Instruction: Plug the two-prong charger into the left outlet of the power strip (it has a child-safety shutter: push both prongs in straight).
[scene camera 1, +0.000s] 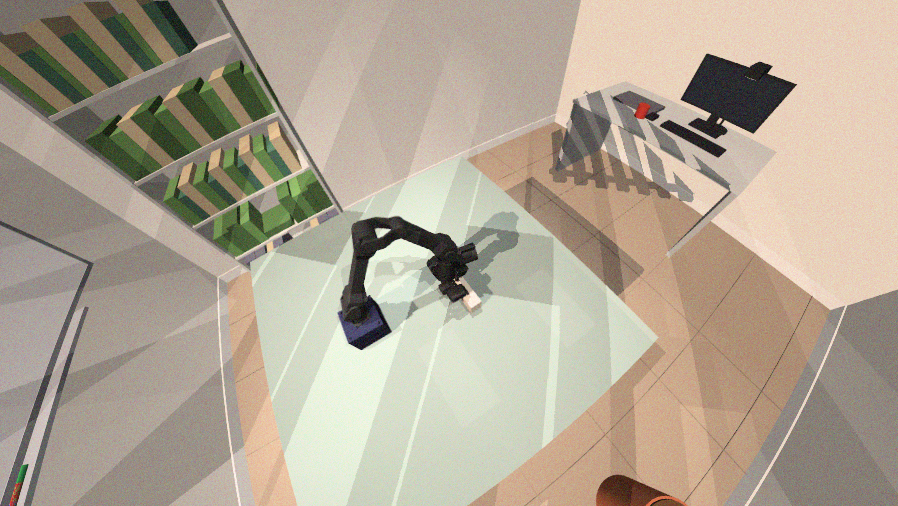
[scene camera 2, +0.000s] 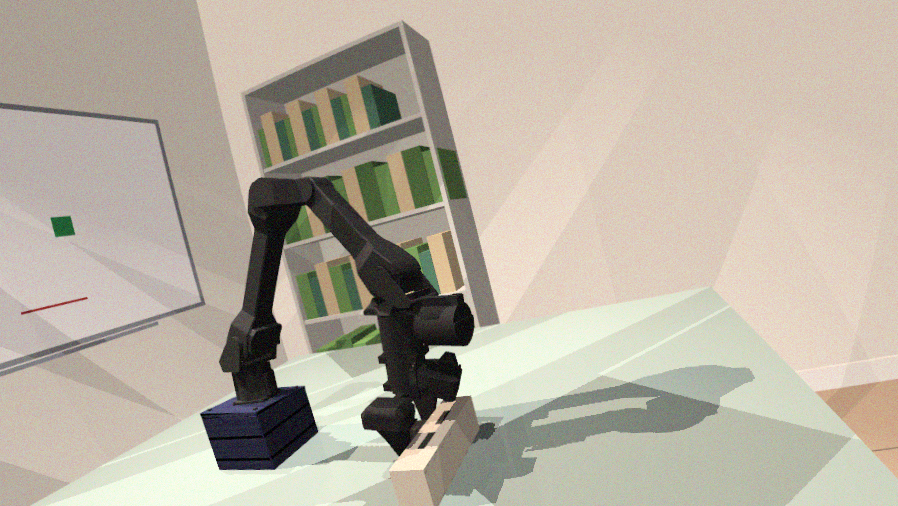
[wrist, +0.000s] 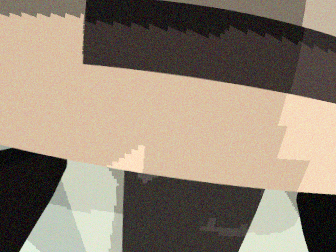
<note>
My gripper (scene camera 2: 419, 445) is open and holds nothing.
My gripper is seen too in scene camera 1 (scene camera 1: 445, 288) and in the wrist view (wrist: 186, 173).
</note>
